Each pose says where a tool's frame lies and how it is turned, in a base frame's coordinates. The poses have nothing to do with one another.
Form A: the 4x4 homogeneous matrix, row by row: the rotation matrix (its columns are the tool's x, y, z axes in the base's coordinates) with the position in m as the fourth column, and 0 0 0 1 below. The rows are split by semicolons.
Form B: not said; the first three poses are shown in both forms.
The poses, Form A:
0.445 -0.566 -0.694 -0.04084; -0.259 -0.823 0.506 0.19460; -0.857 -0.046 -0.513 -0.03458; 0 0 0 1
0.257 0.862 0.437 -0.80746; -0.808 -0.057 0.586 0.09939; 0.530 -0.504 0.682 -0.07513; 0 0 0 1
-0.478 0.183 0.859 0.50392; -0.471 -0.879 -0.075 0.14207; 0.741 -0.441 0.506 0.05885; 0 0 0 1
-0.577 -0.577 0.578 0.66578; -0.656 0.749 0.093 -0.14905; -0.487 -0.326 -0.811 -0.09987; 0 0 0 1
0.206 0.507 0.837 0.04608; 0.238 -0.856 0.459 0.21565; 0.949 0.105 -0.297 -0.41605; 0 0 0 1
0.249 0.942 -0.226 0.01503; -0.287 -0.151 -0.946 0.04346; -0.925 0.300 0.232 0.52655; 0 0 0 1
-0.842 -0.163 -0.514 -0.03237; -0.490 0.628 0.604 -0.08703; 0.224 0.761 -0.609 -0.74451; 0 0 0 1
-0.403 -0.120 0.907 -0.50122; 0.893 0.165 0.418 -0.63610; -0.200 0.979 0.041 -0.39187; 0 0 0 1
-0.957 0.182 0.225 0.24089; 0.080 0.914 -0.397 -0.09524; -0.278 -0.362 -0.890 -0.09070; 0 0 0 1
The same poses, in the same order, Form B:
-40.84 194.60 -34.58; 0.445 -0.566 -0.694; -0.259 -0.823 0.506; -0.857 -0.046 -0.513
-807.46 99.39 -75.13; 0.257 0.862 0.437; -0.808 -0.057 0.586; 0.530 -0.504 0.682
503.92 142.07 58.85; -0.478 0.183 0.859; -0.471 -0.879 -0.075; 0.741 -0.441 0.506
665.78 -149.05 -99.87; -0.577 -0.577 0.578; -0.656 0.749 0.093; -0.487 -0.326 -0.811
46.08 215.65 -416.05; 0.206 0.507 0.837; 0.238 -0.856 0.459; 0.949 0.105 -0.297
15.03 43.46 526.55; 0.249 0.942 -0.226; -0.287 -0.151 -0.946; -0.925 0.300 0.232
-32.37 -87.03 -744.51; -0.842 -0.163 -0.514; -0.490 0.628 0.604; 0.224 0.761 -0.609
-501.22 -636.10 -391.87; -0.403 -0.120 0.907; 0.893 0.165 0.418; -0.200 0.979 0.041
240.89 -95.24 -90.70; -0.957 0.182 0.225; 0.080 0.914 -0.397; -0.278 -0.362 -0.890

